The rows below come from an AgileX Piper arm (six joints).
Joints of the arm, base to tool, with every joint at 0 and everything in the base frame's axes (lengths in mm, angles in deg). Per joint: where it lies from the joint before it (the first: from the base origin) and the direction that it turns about. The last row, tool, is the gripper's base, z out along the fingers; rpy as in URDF.
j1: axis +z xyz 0 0 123
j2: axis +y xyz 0 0 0
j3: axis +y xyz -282.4 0 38.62
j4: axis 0.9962 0 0.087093 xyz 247.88 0 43.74
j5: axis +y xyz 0 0 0
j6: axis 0.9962 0 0.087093 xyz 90.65 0 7.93
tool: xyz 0 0 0 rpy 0 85.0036 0
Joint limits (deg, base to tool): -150..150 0..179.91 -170..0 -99.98..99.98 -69.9..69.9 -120..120
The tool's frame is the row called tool.
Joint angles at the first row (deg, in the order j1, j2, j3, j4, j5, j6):
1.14, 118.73, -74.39, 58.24, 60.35, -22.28
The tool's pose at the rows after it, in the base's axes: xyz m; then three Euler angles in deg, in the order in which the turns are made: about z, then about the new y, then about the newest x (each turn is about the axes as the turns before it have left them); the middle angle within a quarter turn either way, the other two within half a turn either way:
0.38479, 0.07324, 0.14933, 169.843, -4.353, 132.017
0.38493, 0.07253, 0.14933, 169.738, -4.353, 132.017
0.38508, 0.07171, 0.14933, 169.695, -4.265, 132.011
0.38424, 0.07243, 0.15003, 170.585, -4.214, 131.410
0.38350, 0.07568, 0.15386, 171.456, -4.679, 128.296
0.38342, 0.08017, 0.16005, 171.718, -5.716, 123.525
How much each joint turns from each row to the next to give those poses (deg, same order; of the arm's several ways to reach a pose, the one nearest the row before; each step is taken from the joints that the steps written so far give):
-0.25, 0.00, 0.00, 0.00, 0.00, 0.12
-0.10, 0.00, 0.00, 0.00, 0.00, 0.00
-0.13, 0.00, 0.00, 0.00, 0.00, -0.11
0.01, 0.00, 0.01, 0.29, 0.78, -0.78
-0.01, 0.00, -0.01, 2.71, 2.12, -1.46
0.01, 0.01, 0.00, 4.37, 2.75, -1.19

